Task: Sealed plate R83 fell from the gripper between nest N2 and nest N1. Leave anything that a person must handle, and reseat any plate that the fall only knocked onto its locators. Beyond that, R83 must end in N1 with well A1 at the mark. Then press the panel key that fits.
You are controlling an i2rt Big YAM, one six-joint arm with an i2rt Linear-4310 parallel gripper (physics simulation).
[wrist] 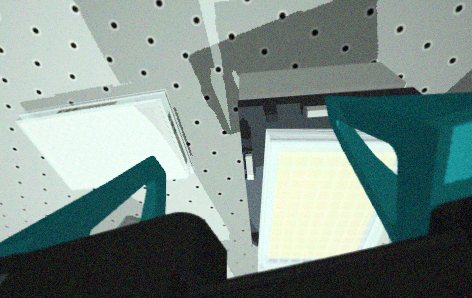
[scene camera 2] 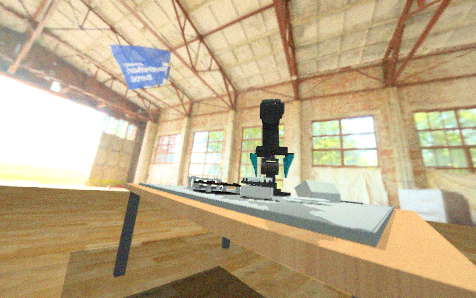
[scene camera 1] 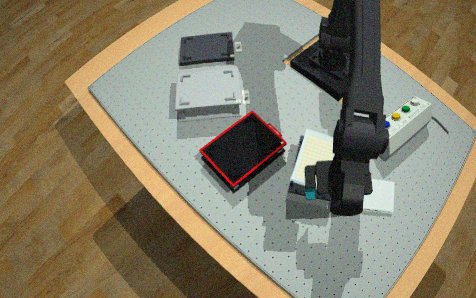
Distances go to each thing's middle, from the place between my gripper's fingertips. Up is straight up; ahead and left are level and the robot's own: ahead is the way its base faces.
The plate R83 [scene camera 1: 381, 200] is 90 mm behind my hand, 90 mm to the left of it and 60 mm below it. Also, from my hand: black plate with red outline [scene camera 1: 244, 147] 20 mm ahead, 240 mm to the right, 40 mm below.
